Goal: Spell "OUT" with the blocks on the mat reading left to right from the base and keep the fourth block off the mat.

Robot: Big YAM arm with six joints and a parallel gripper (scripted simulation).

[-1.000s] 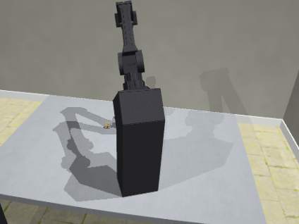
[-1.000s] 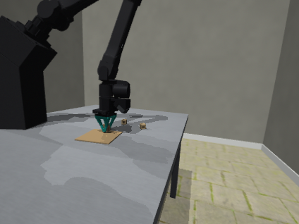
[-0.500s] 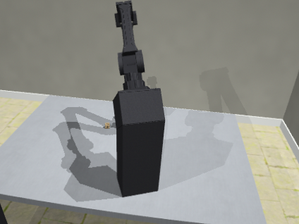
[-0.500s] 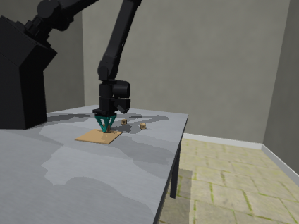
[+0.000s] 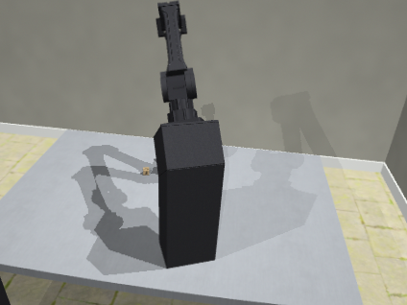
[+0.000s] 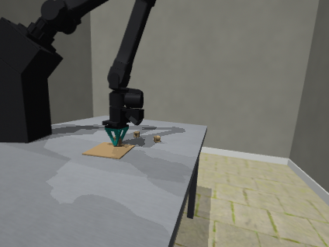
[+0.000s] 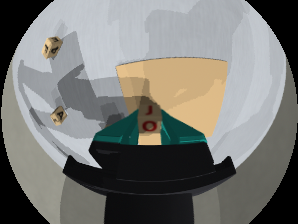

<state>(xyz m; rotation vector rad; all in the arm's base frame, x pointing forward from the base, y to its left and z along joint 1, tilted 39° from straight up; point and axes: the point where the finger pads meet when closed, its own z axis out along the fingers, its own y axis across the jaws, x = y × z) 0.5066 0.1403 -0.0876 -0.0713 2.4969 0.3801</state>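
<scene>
My hand is 40 mm to the left of the tan mat, 20 mm above it and 10 mm short of it.
</scene>
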